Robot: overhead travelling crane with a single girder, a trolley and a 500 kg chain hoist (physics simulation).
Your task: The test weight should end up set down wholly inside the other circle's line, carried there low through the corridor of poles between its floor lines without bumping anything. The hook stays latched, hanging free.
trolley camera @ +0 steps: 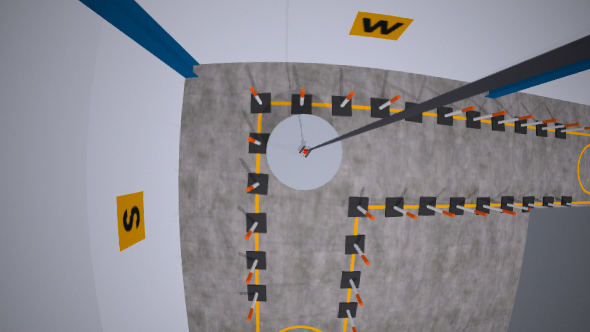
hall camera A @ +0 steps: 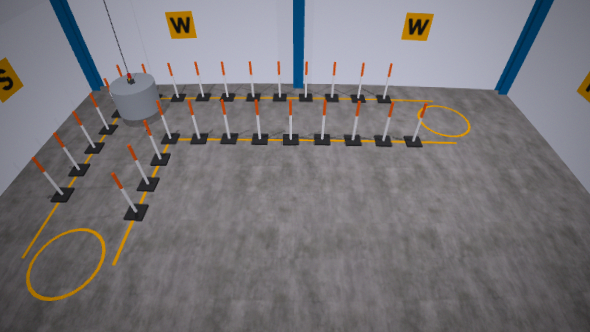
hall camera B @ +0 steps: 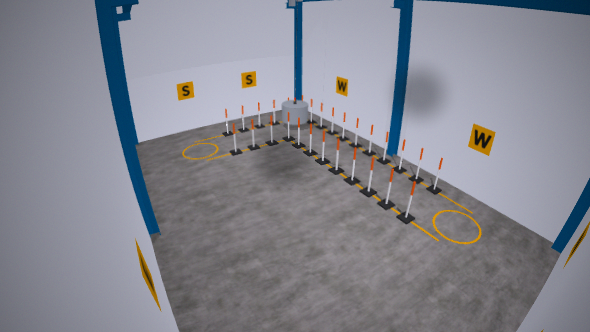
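Observation:
The test weight (hall camera A: 134,98) (hall camera B: 294,114) (trolley camera: 304,172), a grey cylinder, hangs upright, low above the floor, at the corridor's corner. My hook (hall camera A: 130,79) (hall camera B: 295,102) (trolley camera: 304,150) is shut on it at its top centre. In the trolley view the weight's left edge appears close beside an outer pole base (trolley camera: 258,143); the exact gap is unclear. The inner corner pole (hall camera A: 170,137) (hall camera B: 288,138) (trolley camera: 358,206) stands apart from it. One yellow circle (hall camera A: 104,250) (hall camera B: 199,159) (trolley camera: 300,327) lies at the south leg's end, the other circle (hall camera A: 469,125) (hall camera B: 481,232) at the west leg's end.
Orange-and-white poles on black bases line both legs on yellow floor lines (hall camera A: 420,100) (trolley camera: 370,207). Behind the outer rows stand the white S and W walls with blue columns (hall camera A: 298,45) (hall camera B: 402,75). A dark chain (trolley camera: 380,123) crosses the trolley view and covers part of the outer west row.

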